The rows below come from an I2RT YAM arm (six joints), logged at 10 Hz.
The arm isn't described. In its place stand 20 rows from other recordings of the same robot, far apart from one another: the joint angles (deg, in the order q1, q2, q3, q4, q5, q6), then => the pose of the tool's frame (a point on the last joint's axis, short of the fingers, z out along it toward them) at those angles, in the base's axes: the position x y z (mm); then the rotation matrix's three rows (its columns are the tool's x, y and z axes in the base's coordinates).
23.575, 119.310, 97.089, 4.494, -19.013, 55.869 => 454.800, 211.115, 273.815; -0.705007, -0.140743, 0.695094; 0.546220, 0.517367, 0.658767; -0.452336, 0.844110, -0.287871
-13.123, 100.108, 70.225, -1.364, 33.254, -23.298 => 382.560, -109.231, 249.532; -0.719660, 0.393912, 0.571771; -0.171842, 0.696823, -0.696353; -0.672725, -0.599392, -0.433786
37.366, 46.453, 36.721, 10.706, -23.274, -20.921 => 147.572, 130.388, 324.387; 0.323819, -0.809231, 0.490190; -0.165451, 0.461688, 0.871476; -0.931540, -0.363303, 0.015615
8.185, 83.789, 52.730, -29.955, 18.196, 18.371 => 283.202, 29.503, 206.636; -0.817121, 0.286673, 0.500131; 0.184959, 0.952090, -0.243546; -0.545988, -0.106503, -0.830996
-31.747, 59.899, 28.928, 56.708, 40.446, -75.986 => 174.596, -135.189, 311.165; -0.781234, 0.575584, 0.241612; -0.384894, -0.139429, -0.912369; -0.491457, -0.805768, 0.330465
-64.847, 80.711, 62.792, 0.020, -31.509, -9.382 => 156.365, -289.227, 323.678; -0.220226, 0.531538, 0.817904; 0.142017, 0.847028, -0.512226; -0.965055, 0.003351, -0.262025
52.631, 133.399, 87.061, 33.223, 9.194, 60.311 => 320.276, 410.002, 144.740; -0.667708, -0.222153, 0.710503; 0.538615, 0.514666, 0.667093; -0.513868, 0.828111, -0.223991
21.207, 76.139, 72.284, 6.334, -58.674, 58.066 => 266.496, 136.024, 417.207; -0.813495, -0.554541, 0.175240; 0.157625, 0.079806, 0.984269; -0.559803, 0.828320, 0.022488
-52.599, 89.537, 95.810, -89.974, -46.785, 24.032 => 181.956, -195.265, 366.121; -0.349644, 0.698314, 0.624585; 0.916407, 0.116301, 0.382978; 0.194799, 0.706280, -0.680604
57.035, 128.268, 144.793, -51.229, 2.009, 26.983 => 268.432, 411.610, 385.594; -0.649396, -0.592676, 0.476466; -0.167972, 0.722877, 0.670249; -0.741667, 0.355224, -0.568987
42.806, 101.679, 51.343, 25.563, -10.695, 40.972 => 270.603, 259.640, 176.066; -0.750984, -0.395911, 0.528467; 0.182636, 0.644558, 0.742421; -0.634560, 0.654064, -0.411745
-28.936, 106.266, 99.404, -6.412, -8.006, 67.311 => 396.827, -213.720, 372.146; 0.255077, 0.324442, 0.910864; 0.902926, 0.257088, -0.344427; -0.345919, 0.910298, -0.227370
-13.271, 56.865, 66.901, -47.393, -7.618, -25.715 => 189.276, -39.793, 370.036; -0.586311, -0.143654, 0.797247; -0.303581, 0.951395, -0.051830; -0.751051, -0.272417, -0.601424
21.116, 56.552, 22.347, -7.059, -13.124, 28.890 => 176.685, 76.899, 174.003; -0.785103, -0.149342, 0.601091; 0.201180, 0.856382, 0.475538; -0.585782, 0.494274, -0.642303
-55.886, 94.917, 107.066, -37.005, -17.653, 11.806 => 215.013, -298.156, 441.383; -0.100915, 0.669424, 0.735995; 0.496601, 0.674917, -0.545779; -0.862093, 0.310418, -0.400546
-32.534, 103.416, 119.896, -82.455, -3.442, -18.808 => 290.966, -183.073, 397.287; -0.895348, 0.240400, 0.374914; 0.189428, 0.967425, -0.167946; -0.403075, -0.079351, -0.911720
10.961, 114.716, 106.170, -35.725, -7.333, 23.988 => 450.596, 91.897, 299.939; -0.739274, 0.024339, 0.672965; 0.267535, 0.927710, 0.260343; -0.617980, 0.372507, -0.692344
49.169, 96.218, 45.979, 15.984, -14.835, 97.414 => 216.074, 263.992, 164.965; -0.815026, 0.477185, 0.328676; 0.522924, 0.361441, 0.771953; 0.249567, 0.801034, -0.544115
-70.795, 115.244, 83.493, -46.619, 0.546, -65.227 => 129.480, -372.743, 167.036; -0.992987, 0.103406, 0.057311; 0.090564, 0.976912, -0.193498; -0.075997, -0.186950, -0.979425
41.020, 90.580, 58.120, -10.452, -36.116, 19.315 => 240.380, 236.919, 226.655; -0.767890, -0.637809, 0.059539; -0.313840, 0.455609, 0.833022; -0.558435, 0.620983, -0.550027
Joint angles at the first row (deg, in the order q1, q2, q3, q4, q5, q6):
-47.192 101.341 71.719 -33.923 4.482 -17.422
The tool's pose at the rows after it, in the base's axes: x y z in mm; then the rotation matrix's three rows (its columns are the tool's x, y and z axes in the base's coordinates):
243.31, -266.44, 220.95; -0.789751, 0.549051, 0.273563; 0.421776, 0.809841, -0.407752; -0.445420, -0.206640, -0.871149
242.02, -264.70, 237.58; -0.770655, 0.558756, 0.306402; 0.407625, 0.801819, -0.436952; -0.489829, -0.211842, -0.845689
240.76, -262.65, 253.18; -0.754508, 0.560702, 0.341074; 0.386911, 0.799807, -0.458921; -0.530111, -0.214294, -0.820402
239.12, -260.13, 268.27; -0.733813, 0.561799, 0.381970; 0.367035, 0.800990, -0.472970; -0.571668, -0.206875, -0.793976
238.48, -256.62, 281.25; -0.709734, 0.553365, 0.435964; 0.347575, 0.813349, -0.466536; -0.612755, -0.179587, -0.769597
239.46, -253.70, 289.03; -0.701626, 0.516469, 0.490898; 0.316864, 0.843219, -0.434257; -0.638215, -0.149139, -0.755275
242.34, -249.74, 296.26; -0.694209, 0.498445, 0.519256; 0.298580, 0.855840, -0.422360; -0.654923, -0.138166, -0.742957
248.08, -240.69, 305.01; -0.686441, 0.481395, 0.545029; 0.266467, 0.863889, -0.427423; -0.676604, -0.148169, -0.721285
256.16, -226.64, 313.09; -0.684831, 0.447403, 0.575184; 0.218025, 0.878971, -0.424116; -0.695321, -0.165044, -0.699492
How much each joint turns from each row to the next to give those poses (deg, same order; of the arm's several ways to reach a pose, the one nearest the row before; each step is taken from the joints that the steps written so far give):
0.027 -2.197 0.481 -0.026 -0.088 0.370
0.015 -2.089 0.801 0.016 -0.235 0.281
0.016 -1.867 0.862 -0.026 -0.592 -0.109
-0.037 -1.819 0.809 0.033 -1.194 0.088
0.062 -1.551 0.711 0.044 -2.481 0.327
0.086 -0.715 0.702 -0.282 -3.511 -0.867
0.668 -0.498 0.850 -0.377 -1.214 0.034
1.759 -1.059 0.380 0.427 0.342 0.254
2.686 -1.282 0.028 0.516 0.559 -0.167

